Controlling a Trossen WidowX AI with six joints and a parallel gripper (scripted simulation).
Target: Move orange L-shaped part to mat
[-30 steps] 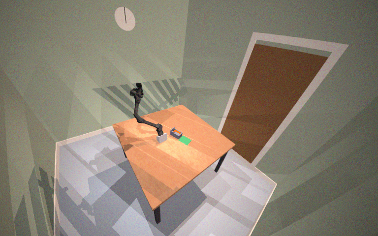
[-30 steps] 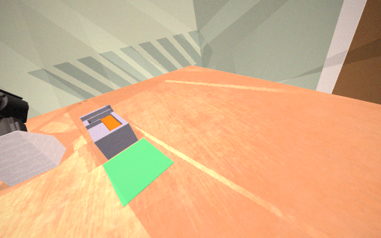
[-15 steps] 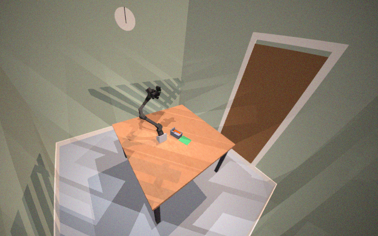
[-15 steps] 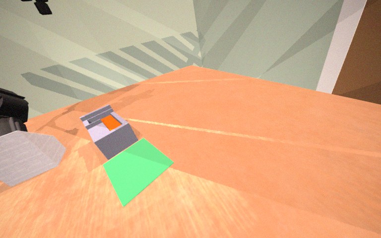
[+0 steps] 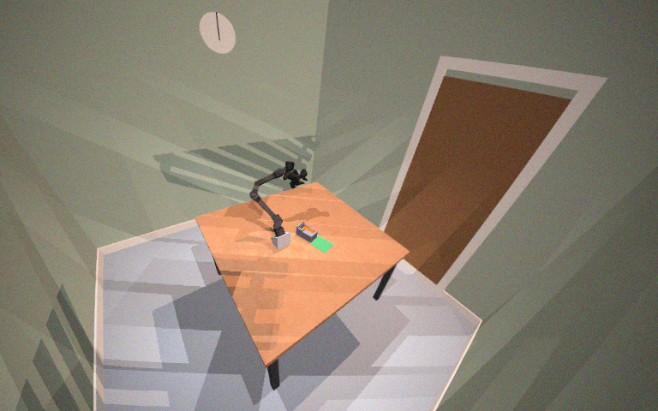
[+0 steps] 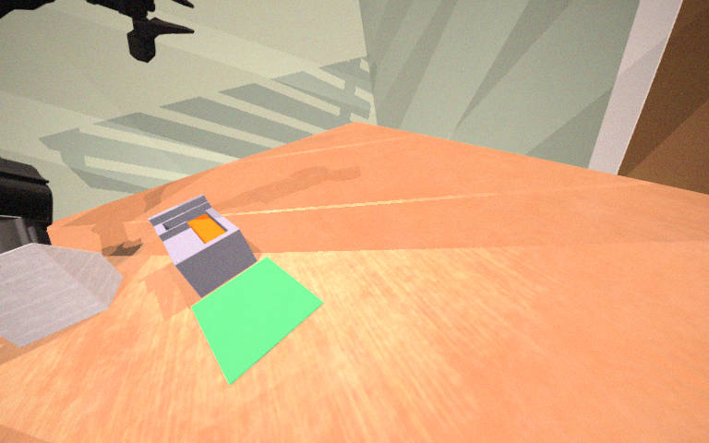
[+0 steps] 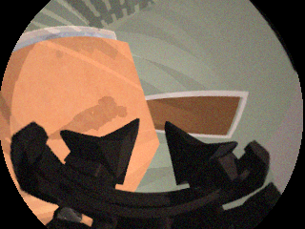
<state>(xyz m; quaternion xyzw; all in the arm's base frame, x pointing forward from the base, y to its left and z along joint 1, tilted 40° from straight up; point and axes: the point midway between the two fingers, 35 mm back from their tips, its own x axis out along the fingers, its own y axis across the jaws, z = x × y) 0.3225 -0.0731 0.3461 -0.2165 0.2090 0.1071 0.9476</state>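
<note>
Now: the orange L-shaped part 16 cm behind my gripper tip, 21 cm to the right of it and 31 cm below it. From my gripper tip the other things lie so: green mat 13 cm behind, 37 cm to the right, 37 cm below.
</note>
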